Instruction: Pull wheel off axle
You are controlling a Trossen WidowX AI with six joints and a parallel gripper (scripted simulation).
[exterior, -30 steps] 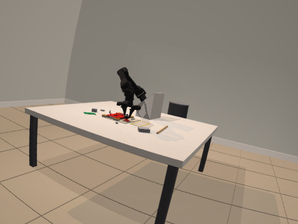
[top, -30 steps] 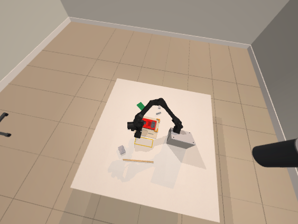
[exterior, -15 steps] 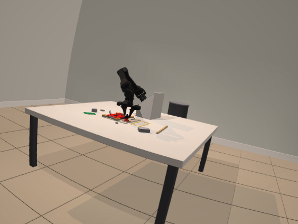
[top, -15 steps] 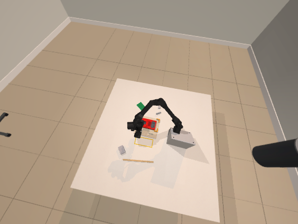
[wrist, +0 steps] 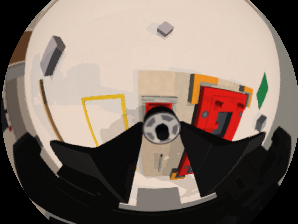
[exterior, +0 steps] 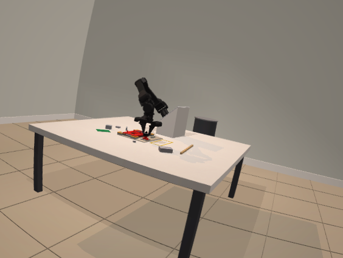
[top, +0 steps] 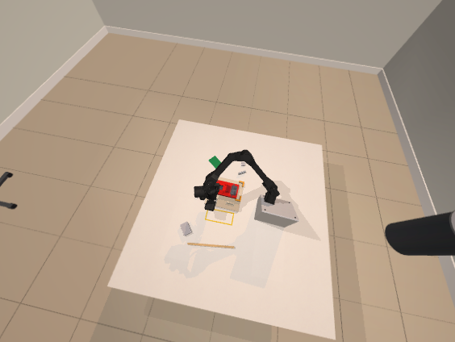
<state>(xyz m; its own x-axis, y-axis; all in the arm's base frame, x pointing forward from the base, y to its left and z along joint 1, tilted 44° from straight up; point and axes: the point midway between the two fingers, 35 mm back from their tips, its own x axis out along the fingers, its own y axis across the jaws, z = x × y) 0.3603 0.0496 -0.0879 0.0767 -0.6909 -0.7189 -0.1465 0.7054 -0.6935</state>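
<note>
My gripper tip is now right at the wheel. From my gripper tip the other things lie so: wooden stick: 9 cm behind, 27 cm to the left, 4 cm below; then green card: 11 cm ahead, 31 cm to the right, 4 cm below.
</note>
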